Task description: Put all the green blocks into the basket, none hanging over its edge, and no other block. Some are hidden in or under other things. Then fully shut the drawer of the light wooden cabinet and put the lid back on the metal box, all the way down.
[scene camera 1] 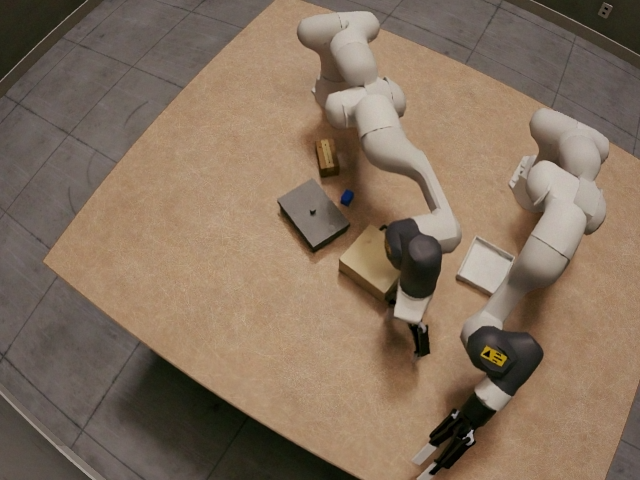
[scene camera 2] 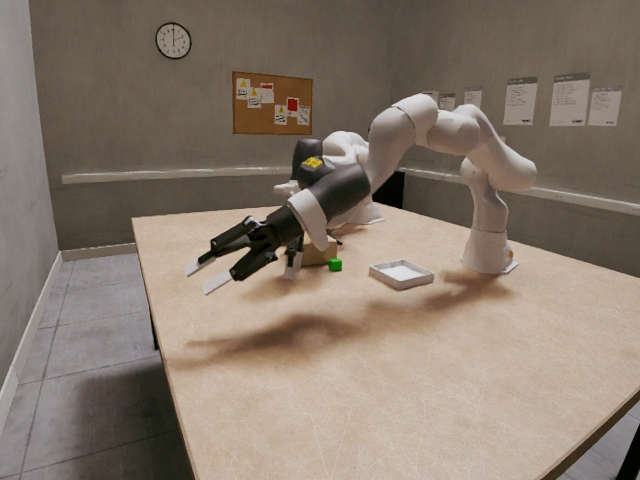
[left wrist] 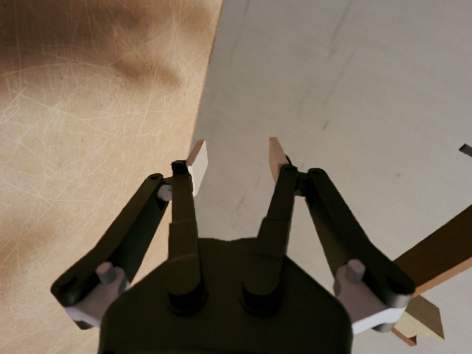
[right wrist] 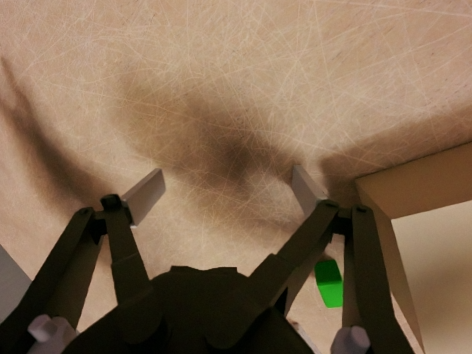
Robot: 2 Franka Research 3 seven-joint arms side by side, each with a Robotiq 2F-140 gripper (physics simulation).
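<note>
A green block [scene camera 2: 335,264] [right wrist: 329,283] lies on the table beside the light wooden cabinet [scene camera 1: 364,260] [scene camera 2: 323,253] [right wrist: 440,270]; my right arm hides it in scene camera 1. The arm also covers part of the cabinet, and I cannot tell how far its drawer is out. The white basket [scene camera 1: 474,285] [scene camera 2: 416,282] looks empty where its inside shows. The grey metal box [scene camera 1: 312,211] has a flat knobbed lid on top. My right gripper [scene camera 1: 404,335] [scene camera 2: 293,271] [right wrist: 227,178] is open and empty, above the table near the cabinet. My left gripper [scene camera 1: 421,467] [scene camera 2: 199,281] [left wrist: 237,150] is open and empty, high at the table's edge.
A blue block [scene camera 1: 346,197] lies between the metal box and the cabinet. A small brown wooden box [scene camera 1: 327,157] stands behind the metal box, near the right arm's base. The left arm reaches past the basket in scene camera 1.
</note>
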